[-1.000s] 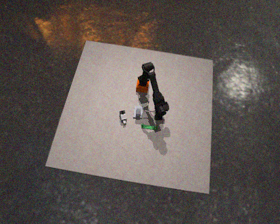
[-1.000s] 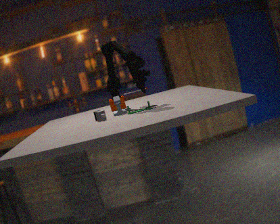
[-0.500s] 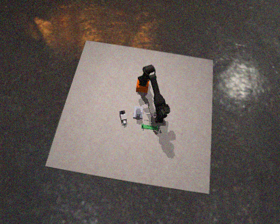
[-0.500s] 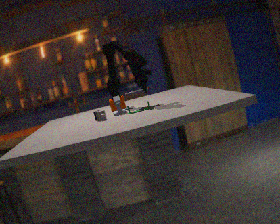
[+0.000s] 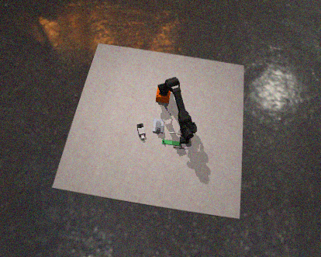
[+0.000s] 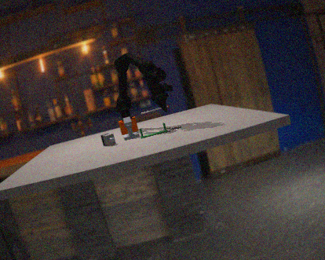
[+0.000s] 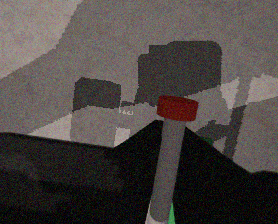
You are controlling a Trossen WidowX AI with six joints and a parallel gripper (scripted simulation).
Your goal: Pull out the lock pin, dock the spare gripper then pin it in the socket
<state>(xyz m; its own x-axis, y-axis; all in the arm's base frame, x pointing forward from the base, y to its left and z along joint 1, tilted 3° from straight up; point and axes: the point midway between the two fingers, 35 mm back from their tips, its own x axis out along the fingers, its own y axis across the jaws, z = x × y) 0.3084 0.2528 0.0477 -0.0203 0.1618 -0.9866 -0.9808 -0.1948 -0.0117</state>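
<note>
The green pin cradle lies 90 mm to the right of my gripper tip, 70 mm below it and 50 mm ahead of it. Round my gripper tip: mount 210 mm to the right, 40 mm below, 30 mm behind; spare gripper 320 mm to the right, 70 mm below, 50 mm ahead.
</note>
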